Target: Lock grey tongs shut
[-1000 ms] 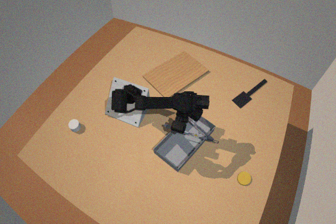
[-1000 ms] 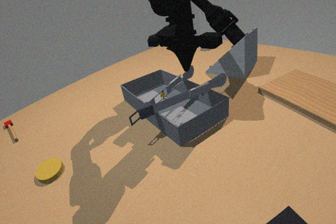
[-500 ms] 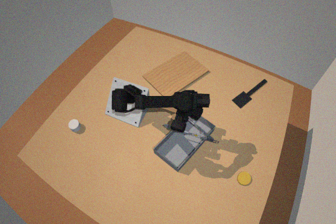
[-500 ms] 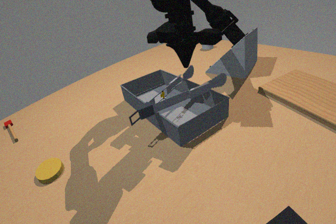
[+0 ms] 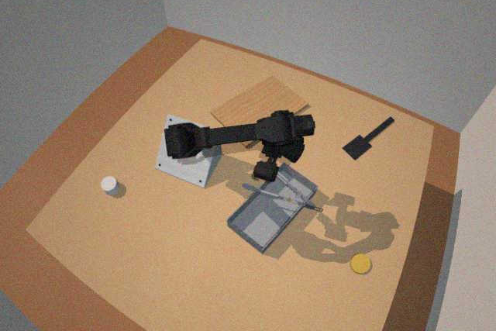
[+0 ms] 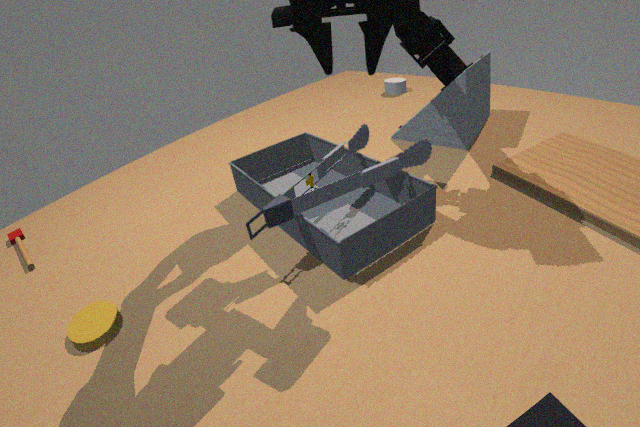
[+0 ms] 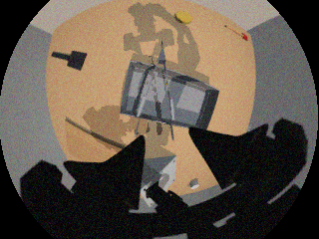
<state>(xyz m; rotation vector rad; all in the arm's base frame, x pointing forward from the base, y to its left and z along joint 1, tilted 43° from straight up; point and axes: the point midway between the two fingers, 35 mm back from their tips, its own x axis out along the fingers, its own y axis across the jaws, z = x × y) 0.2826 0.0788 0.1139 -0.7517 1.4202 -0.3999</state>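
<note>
Now: gripper tip 16 cm above the grey roasting tin, 4 cm to the left of it and 4 cm short of it. Also, from my gripper tip: wooden board 35 cm to the left, 23 cm behind, 18 cm below; yellow disc 40 cm ahead, 18 cm below, 9 cm to the right; black spatula 44 cm to the left, 25 cm ahead, 19 cm below.
</note>
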